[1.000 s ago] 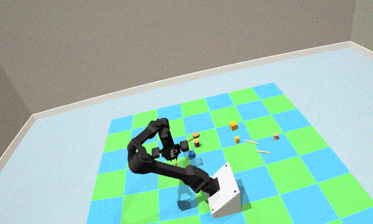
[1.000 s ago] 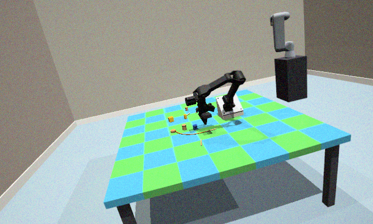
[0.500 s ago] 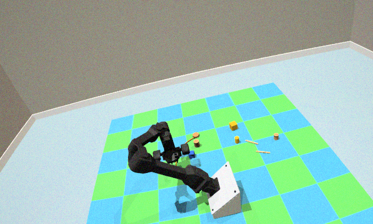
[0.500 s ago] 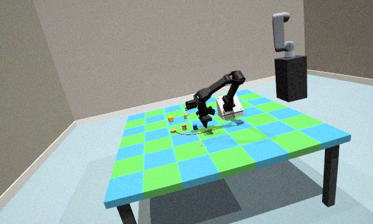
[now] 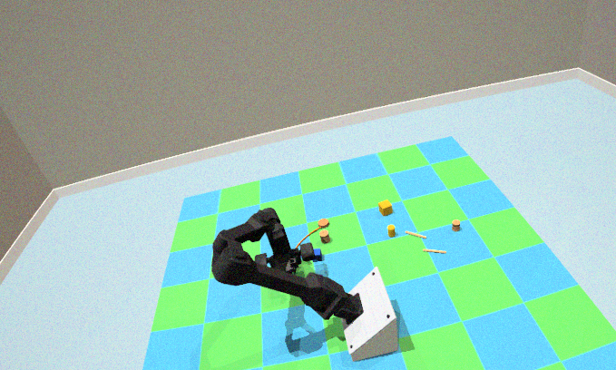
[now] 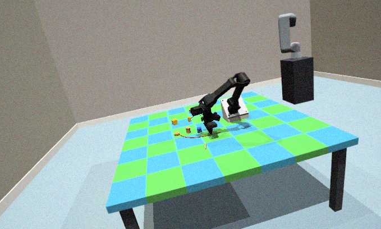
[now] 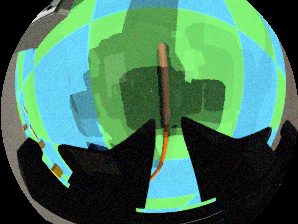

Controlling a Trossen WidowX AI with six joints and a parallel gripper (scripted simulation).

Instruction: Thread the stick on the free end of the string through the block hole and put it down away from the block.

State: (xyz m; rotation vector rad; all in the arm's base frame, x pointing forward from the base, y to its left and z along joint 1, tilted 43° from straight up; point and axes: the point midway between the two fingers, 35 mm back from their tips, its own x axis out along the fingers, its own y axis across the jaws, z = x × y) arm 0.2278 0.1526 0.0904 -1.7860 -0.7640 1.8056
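The thin wooden stick is 2 cm behind my gripper tip and 1 cm below it. Round my gripper tip: brown cylinder (13 cm ahead, 13 cm to the right, 1 cm above); round wooden button (22 cm ahead, 14 cm to the right); blue block (6 cm ahead, 9 cm to the right).
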